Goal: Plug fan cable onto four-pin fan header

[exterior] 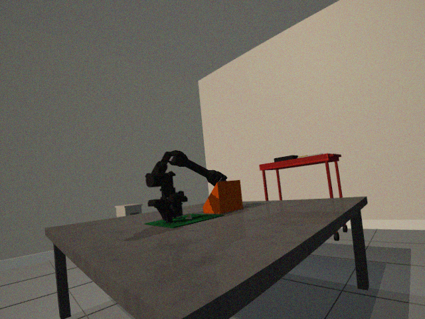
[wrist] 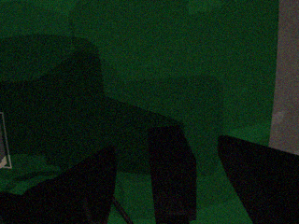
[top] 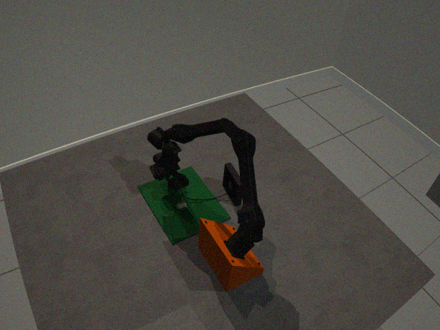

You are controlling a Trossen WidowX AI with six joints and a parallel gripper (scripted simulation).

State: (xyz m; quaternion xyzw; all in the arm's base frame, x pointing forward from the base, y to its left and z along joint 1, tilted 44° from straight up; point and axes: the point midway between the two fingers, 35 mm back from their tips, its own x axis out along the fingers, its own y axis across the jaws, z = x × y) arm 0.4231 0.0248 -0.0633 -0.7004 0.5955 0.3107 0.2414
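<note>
My gripper tip is 10 cm past the white-framed fan header, 1 cm to the left of it and 2 cm above it. Round my gripper tip: black plug 1 cm to the right, 1 cm above; green board 9 cm behind, 2 cm to the right, 3 cm below; black fan 12 cm behind, 20 cm to the right, 4 cm above.
</note>
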